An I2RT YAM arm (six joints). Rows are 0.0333 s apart.
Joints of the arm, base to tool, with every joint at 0 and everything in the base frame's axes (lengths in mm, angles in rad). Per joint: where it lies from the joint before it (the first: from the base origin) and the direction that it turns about. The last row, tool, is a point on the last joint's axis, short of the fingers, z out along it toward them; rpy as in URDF.
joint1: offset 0 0 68 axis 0 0 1
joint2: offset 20 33.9 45.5 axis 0 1 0
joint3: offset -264 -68.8 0 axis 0 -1 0
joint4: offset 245 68.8 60 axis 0 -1 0
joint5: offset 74 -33.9 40.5 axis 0 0 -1
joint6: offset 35.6 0 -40.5 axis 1 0 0
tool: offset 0 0 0 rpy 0 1.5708 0
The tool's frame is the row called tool.
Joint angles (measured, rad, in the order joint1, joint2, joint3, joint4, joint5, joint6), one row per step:
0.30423 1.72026 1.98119 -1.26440 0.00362 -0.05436
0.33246 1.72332 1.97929 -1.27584 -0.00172 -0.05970
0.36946 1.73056 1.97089 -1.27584 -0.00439 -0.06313
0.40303 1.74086 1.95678 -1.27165 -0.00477 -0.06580
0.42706 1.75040 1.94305 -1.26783 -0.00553 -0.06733
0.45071 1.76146 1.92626 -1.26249 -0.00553 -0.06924
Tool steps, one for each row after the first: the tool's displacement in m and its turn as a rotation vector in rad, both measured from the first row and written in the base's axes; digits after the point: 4 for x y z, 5 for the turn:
-0.0032 0.0092 -0.0022 -0.00353 0.01611 0.03559
-0.0054 0.0219 -0.0068 -0.00849 0.03098 0.07689
-0.0065 0.0340 -0.0139 -0.01689 0.04949 0.11291
-0.0070 0.0429 -0.0207 -0.02443 0.06748 0.13860
-0.0073 0.0519 -0.0288 -0.03425 0.08787 0.16384

